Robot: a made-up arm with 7 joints.
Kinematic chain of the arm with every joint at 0, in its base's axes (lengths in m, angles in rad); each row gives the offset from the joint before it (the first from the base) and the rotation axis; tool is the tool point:
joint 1: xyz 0 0 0.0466 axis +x
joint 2: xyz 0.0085 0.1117 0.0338 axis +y
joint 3: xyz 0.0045 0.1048 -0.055 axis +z
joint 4: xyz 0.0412 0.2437 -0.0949 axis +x
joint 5: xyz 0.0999 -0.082 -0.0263 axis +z
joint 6: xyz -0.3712 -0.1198 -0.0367 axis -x
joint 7: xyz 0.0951 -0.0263 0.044 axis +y
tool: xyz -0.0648 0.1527 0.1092
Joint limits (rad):
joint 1: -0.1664..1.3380
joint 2: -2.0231..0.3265
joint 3: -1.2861..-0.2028
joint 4: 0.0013..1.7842
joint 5: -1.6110..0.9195
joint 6: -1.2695..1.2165
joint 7: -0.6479..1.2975
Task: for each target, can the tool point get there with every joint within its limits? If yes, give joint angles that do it. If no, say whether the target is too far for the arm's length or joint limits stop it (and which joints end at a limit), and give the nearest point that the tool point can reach.
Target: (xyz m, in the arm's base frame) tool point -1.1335 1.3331 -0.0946
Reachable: no: too far | nearest point -0.2175 0.7509 -0.0329 | short by 1.087 m
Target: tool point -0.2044 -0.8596 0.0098
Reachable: no: joint limits stop it (at a limit: joint 1, joint 2, joint 3, joint 5) | nearest point -0.0949 -0.5518 0.3115 | short by 0.445 m
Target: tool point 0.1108 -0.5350 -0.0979
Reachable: no: joint limits stop it (at a limit: joint 1, joint 2, joint 3, joint 5, joint 6) | nearest point 0.1738 -0.2581 0.0884 | short by 0.340 m
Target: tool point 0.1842 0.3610 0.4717
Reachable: yes | joints 0.5831 -0.2226 -0.5339 1.2151 -1.0161 0.7047 -0.2238
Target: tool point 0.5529 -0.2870 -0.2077
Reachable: no: joint limits stop it (at a limit: joint 1, joint 3, joint 5, joint 6) | nearest point 0.4598 0.0033 -0.1989 | short by 0.305 m
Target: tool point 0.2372 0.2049 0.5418
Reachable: yes | joints 1.1127 -1.6751 -0.4731 0.2044 -0.0163 1.0096 0.2530
